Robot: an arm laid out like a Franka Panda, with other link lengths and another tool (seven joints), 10 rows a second.
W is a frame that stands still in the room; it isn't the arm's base.
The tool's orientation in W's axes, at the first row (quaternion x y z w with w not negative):
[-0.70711, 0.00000, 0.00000, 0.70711]
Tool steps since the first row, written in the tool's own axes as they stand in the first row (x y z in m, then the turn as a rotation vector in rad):
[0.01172, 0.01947, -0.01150, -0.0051, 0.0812, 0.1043]
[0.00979, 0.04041, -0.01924, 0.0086, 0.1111, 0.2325]
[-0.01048, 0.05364, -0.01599, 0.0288, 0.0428, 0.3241]
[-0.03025, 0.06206, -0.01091, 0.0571, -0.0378, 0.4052]
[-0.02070, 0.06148, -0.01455, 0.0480, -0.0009, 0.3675]
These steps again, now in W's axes. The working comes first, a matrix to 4 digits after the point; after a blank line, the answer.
The tool's axes in the first row as the columns of a matrix, in W's axes (used below as rounded here):
[1.0000, 0.0000, 0.0000]
[0.0000, 0.0000, 1.0000]
[0.0000, -1.0000, 0.0000]

[0.01172, -0.01150, -0.01947, -0.0051, 0.1043, -0.0812]
[0.00979, -0.01924, -0.04041, 0.0086, 0.2325, -0.1111]
[-0.01048, -0.01599, -0.05364, 0.0288, 0.3241, -0.0428]
[-0.03025, -0.01091, -0.06206, 0.0571, 0.4052, 0.0378]
[-0.02070, -0.01455, -0.06148, 0.0480, 0.3675, 0.0009]

